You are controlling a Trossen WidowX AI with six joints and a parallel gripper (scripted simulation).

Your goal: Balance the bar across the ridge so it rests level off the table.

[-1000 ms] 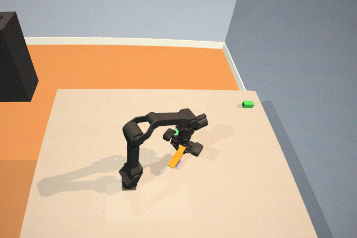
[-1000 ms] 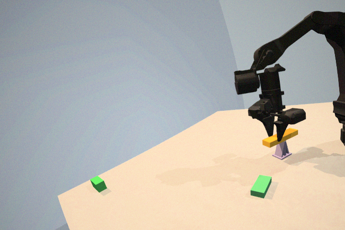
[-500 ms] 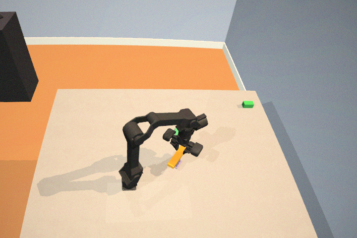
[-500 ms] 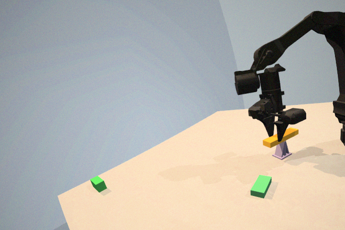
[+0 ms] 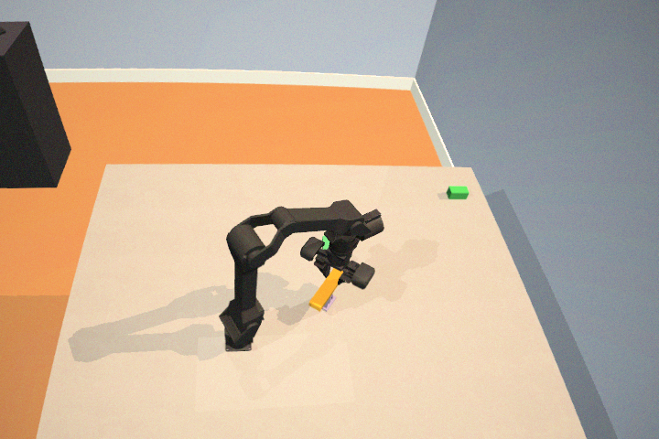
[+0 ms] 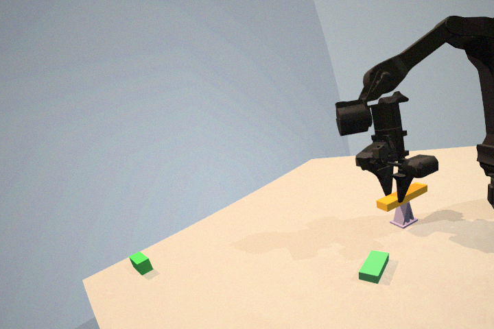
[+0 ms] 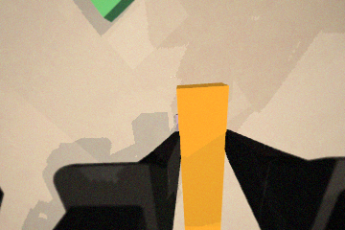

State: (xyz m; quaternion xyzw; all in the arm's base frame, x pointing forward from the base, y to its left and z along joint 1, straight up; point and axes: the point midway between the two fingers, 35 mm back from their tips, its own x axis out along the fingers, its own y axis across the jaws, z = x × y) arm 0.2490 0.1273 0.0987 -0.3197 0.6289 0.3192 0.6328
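Now: the yellow bar 20 mm to the right of my gripper tip and 20 mm behind it. Round my gripper tip: small green cube: 490 mm ahead, 370 mm to the left, 50 mm below; flat green block: 160 mm to the left, 60 mm below, 10 mm ahead.
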